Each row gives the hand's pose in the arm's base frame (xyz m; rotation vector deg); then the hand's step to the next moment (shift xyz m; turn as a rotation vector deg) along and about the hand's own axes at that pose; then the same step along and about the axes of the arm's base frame.
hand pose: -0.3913 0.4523 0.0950 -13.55 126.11 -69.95
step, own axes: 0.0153 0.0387 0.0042 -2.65 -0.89 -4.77
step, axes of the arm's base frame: -0.0048 0.0122 -0.0397 -0.77 4.02 3.72
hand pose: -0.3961 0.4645 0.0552 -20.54 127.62 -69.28
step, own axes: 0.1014 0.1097 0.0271 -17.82 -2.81 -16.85
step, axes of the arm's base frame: -0.0609 -0.0066 -0.1389 4.04 18.47 15.87
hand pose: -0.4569 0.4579 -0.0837 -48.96 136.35 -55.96
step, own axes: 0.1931 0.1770 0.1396 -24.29 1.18 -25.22
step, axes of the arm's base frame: -0.1242 -0.0974 -0.2514 2.30 29.06 19.44
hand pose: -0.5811 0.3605 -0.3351 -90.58 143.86 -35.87
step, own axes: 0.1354 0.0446 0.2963 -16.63 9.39 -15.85
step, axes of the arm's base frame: -0.0083 -0.1871 -0.2702 -5.19 22.69 8.61
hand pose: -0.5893 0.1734 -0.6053 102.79 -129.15 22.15
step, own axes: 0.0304 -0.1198 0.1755 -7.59 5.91 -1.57
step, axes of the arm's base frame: 0.1068 -0.1143 -0.1470 -4.06 8.74 -1.48
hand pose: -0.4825 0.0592 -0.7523 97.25 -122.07 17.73
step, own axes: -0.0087 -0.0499 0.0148 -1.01 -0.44 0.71
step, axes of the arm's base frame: 0.0474 -0.0103 -0.0207 0.49 0.49 -1.11
